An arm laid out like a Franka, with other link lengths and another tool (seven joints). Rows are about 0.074 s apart.
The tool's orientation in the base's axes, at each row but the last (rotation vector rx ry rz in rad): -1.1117, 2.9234, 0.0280; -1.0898, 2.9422, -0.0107; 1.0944, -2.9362, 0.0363; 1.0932, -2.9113, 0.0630; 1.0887, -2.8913, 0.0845
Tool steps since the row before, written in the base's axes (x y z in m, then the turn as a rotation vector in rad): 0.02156, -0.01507, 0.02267, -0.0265, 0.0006, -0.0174; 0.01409, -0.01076, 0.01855, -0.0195, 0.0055, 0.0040; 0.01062, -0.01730, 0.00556, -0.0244, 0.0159, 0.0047; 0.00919, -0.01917, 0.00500, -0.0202, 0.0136, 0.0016; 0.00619, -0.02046, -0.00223, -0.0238, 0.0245, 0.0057
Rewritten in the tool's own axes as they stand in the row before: -0.00654, -0.02532, -0.02285, 0.0197, 0.0179, 0.0172; -0.00371, -0.01749, -0.01841, 0.0112, 0.0168, -0.0041; 0.00338, -0.02013, -0.00513, 0.0081, 0.0279, -0.0051; 0.00590, -0.02060, -0.00419, 0.0063, 0.0235, -0.0020; 0.00865, -0.01937, 0.00346, 0.0021, 0.0339, -0.0067
